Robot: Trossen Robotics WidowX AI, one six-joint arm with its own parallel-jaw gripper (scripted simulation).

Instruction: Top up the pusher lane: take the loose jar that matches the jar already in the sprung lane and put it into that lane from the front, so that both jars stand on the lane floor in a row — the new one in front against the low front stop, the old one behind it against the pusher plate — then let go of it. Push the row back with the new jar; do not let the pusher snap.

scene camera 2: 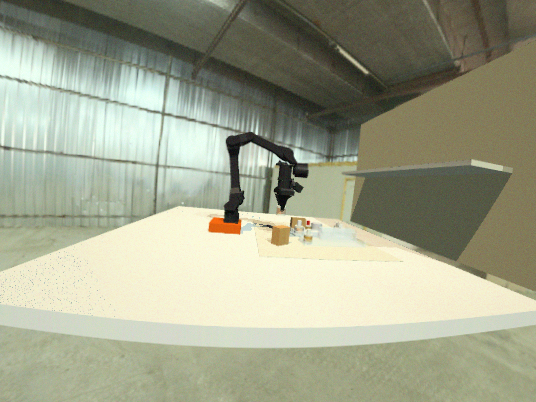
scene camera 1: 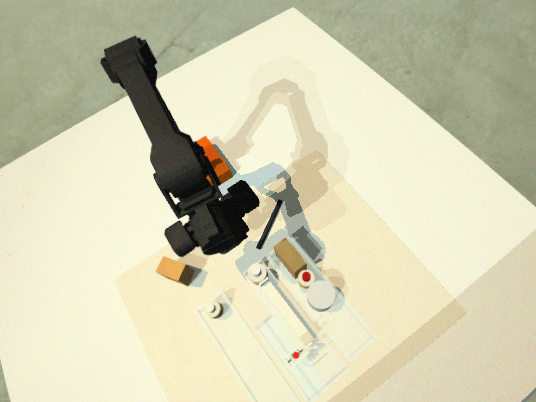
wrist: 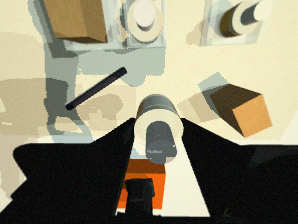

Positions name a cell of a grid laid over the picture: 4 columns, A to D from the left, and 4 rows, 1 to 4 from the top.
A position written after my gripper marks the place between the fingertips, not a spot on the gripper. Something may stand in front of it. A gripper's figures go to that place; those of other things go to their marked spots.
Scene:
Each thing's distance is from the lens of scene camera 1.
my gripper (scene camera 1: B3): 71 cm
brown box (scene camera 1: C3): 73 cm

